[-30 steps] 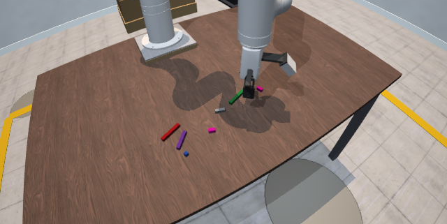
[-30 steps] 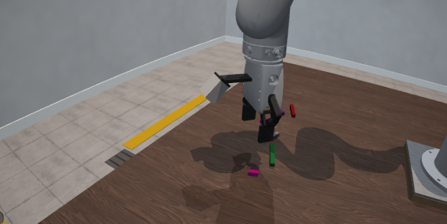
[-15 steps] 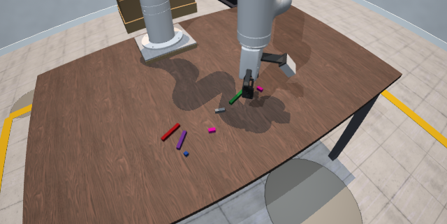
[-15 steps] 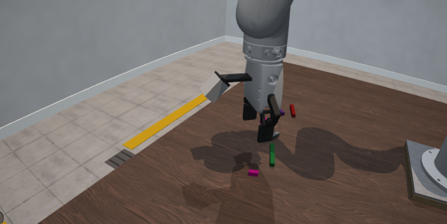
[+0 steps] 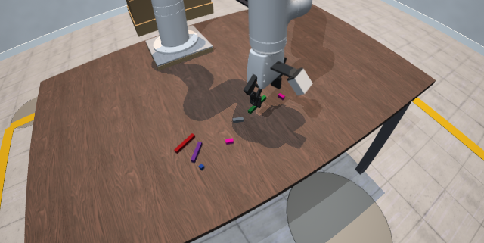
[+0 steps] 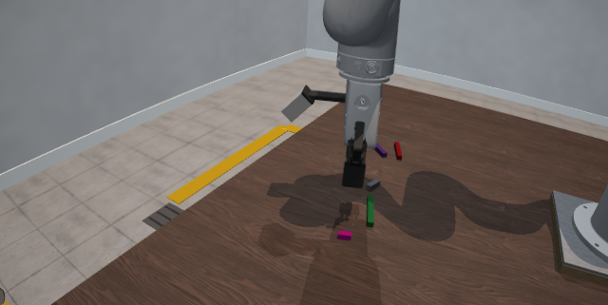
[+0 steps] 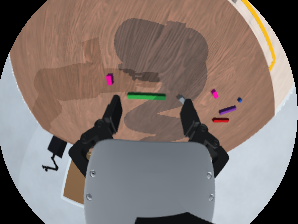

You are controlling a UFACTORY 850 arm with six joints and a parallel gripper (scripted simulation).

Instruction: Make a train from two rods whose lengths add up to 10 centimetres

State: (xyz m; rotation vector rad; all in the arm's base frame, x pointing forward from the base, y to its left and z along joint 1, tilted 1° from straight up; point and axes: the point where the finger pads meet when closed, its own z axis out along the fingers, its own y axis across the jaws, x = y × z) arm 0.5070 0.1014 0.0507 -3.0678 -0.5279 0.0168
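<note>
The grey rod lies 80 mm to the right of my hand, 80 mm below it and 20 mm behind it. Round my hand: red rod: 250 mm to the right, 80 mm below, 20 mm behind; then purple rod: 230 mm to the right, 80 mm below, 20 mm ahead; then green rod: 80 mm below, 40 mm behind.
</note>
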